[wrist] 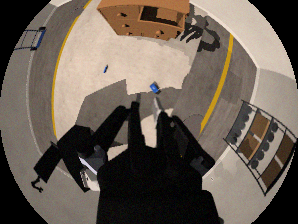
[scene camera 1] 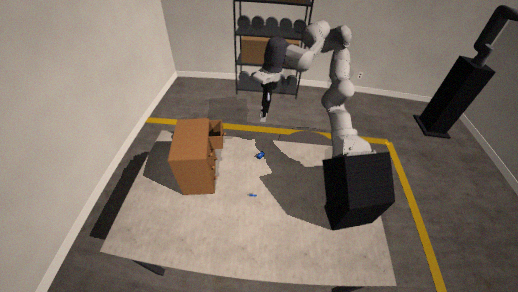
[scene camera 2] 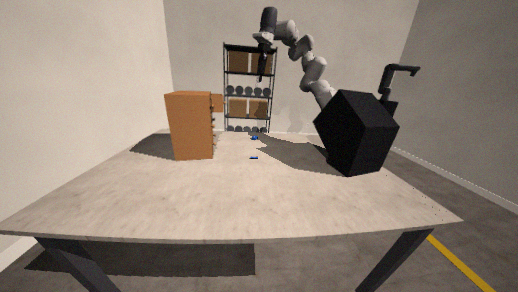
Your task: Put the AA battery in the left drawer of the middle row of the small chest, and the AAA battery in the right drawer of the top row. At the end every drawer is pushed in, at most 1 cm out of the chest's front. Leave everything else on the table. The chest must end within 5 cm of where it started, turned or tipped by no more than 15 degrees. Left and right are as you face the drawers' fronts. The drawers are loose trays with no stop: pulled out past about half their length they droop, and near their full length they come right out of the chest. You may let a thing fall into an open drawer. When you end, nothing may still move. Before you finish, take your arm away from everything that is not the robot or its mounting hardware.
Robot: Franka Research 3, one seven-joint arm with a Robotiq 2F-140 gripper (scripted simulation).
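Observation:
Gripper [wrist: 146, 100], visible. Chest [scene camera 1: 188, 154], same chest again [scene camera 2: 188, 116].

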